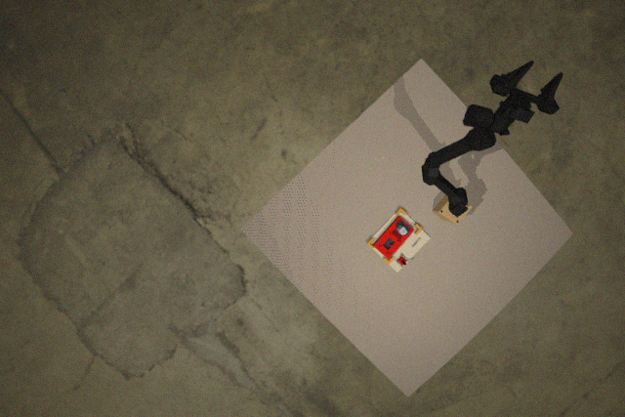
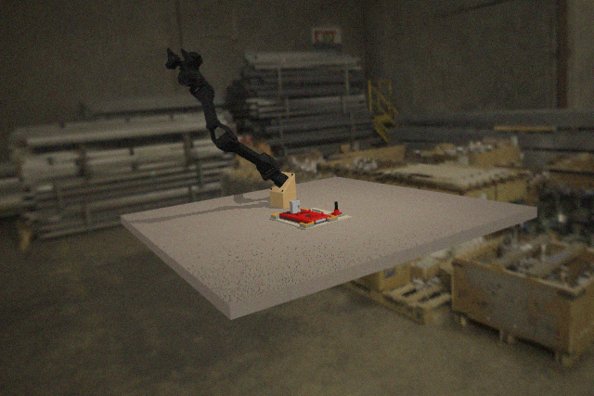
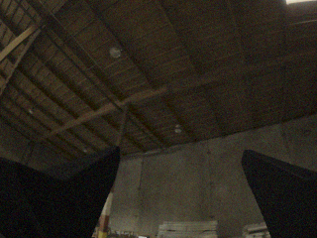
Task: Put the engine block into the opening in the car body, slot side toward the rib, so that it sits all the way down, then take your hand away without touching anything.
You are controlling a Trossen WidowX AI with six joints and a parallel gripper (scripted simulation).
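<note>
The grey engine block lies 44 cm ahead of my gripper tip, 33 cm to the left of it and 70 cm below it. Round my gripper tip: cream base plate 48 cm ahead, 36 cm to the left, 74 cm below.
</note>
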